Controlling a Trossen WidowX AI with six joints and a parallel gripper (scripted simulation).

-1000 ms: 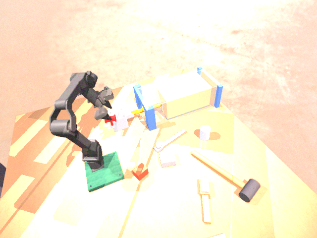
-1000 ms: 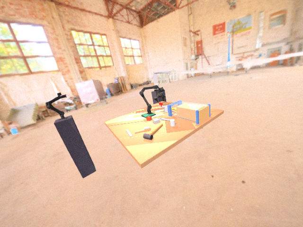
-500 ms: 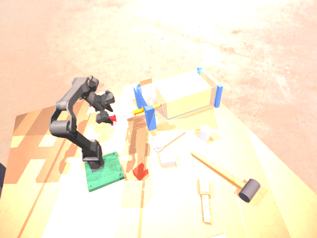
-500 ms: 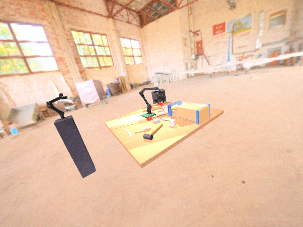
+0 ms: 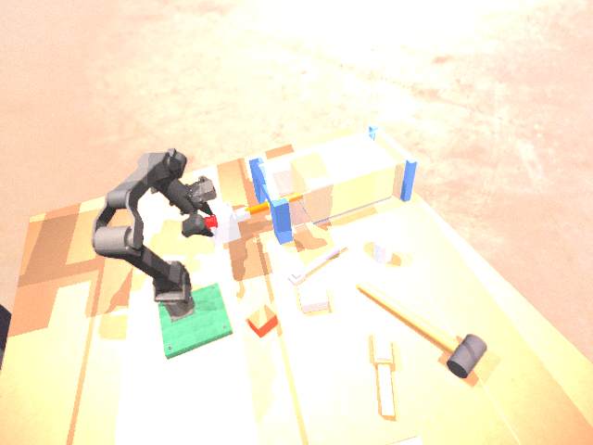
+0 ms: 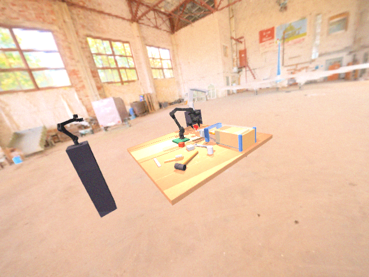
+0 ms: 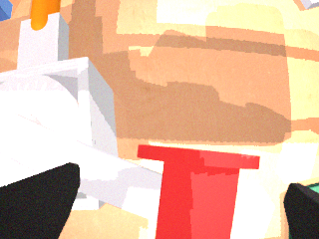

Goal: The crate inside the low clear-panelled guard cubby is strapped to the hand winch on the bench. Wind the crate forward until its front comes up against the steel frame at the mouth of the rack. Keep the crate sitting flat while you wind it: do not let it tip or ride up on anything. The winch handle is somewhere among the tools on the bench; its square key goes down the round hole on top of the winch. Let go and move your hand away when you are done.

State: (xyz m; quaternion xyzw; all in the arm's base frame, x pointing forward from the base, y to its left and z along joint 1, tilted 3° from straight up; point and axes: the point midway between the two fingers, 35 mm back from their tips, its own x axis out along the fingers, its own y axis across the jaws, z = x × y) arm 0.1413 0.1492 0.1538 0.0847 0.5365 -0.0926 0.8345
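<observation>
Right now my gripper tip is 1 cm past the red grip. Also, from my gripper tip: blue steel frame (19 cm ahead, 8 cm to the left, 3 cm below); then hand winch (10 cm below, 8 cm to the left, 2 cm ahead); then white crank handle (4 cm to the left, 3 cm below).
</observation>
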